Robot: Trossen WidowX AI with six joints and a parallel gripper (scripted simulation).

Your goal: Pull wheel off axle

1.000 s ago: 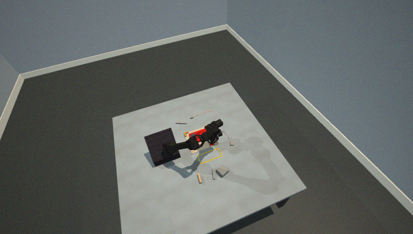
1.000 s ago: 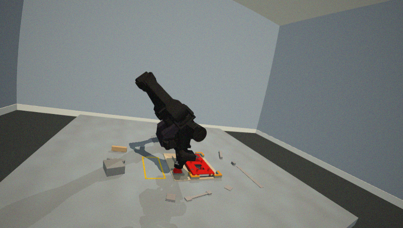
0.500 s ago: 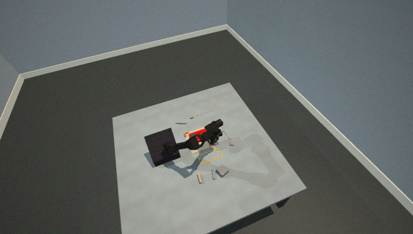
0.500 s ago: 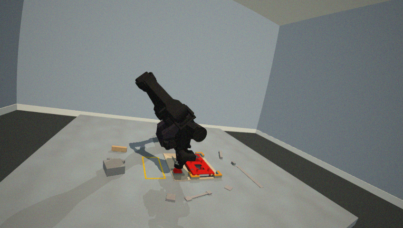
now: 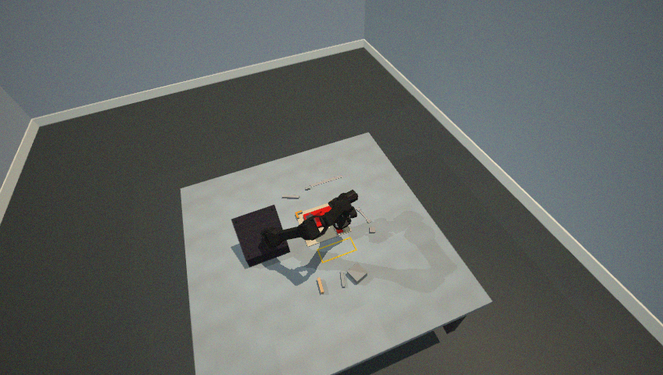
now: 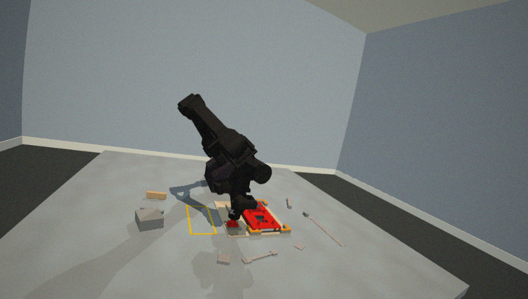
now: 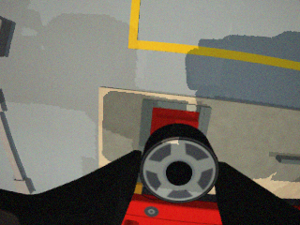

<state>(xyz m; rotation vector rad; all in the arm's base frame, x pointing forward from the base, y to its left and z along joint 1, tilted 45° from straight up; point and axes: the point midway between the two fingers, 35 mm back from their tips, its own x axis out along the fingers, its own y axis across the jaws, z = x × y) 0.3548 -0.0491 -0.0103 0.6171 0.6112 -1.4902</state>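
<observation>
Right now my gripper tip is 1 cm above the black axle. Round my gripper tip: tan block (20 cm behind, 26 cm to the right, 4 cm below); wheel (right at my gripper tip); grey block (1 cm behind, 27 cm to the right, 3 cm below).
</observation>
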